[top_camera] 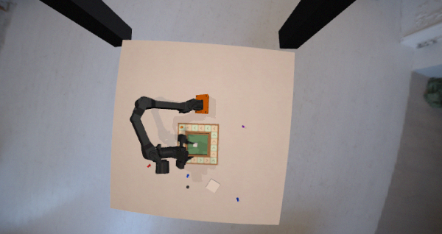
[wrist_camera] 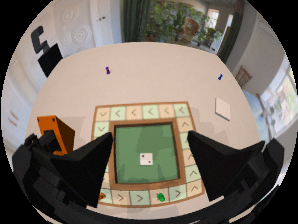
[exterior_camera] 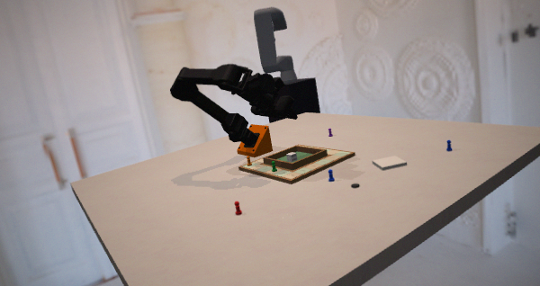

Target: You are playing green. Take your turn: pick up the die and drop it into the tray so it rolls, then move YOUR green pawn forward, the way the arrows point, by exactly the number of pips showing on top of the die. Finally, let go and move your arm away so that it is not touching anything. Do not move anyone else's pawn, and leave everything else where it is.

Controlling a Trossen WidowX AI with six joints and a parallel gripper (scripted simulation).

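My gripper tip is now 1 cm short of the green pawn, 11 cm to the left of it and 13 cm above it. Also, from my gripper tip: green-floored tray (15 cm below); orange pawn (13 cm behind, 11 cm to the right, 13 cm below); white die (1 cm to the right, 13 cm below).
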